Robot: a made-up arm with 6 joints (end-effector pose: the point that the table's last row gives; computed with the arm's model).
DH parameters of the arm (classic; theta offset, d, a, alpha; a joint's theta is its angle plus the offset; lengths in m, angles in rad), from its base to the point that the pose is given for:
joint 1: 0 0.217 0 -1.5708
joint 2: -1.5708 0 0.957 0
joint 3: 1.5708 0.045 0 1.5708
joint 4: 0 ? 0 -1.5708
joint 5: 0 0 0 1.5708
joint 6: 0 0.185 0 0
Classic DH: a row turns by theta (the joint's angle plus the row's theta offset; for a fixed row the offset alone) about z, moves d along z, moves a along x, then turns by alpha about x.
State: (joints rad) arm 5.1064 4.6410 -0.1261 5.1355 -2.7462 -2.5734
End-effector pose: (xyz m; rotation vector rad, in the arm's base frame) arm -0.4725 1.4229 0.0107 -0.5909 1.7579 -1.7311
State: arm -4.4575 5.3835 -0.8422 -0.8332 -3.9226 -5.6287
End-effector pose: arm 0.3907 -1.2956 0.7968 0.4277 1.2677 2.6059
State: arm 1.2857 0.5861 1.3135 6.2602 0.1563 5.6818
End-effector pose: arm 0.3461 1.3387 0.6929 -1.6970 1.2038 0.4042
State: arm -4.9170 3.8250 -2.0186 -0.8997 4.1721 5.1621
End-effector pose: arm -0.1588 0.0678 -0.5769 0.0001 -0.8912 0.5704
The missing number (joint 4, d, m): 0.728
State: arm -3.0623 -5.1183 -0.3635 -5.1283 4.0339 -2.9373
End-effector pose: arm -1.2811 -0.0148 1.0624 -1.1727 1.3530 0.2607
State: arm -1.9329 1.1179 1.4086 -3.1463 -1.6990 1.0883
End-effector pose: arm -0.3545 -1.0603 -0.0454 -0.1460 2.3782 1.3110
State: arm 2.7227 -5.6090 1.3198 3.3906 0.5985 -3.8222
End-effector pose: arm -1.3252 0.5689 0.6950 -1.6628 0.0907 1.7097
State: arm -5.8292 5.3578 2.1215 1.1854 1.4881 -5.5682
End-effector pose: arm -0.1373 0.1732 1.0002 -0.0706 -2.3340 -1.6240
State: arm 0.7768 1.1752 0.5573 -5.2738 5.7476 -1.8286
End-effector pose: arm 1.2844 1.2136 0.4926 -0.7921 1.2188 -0.4102
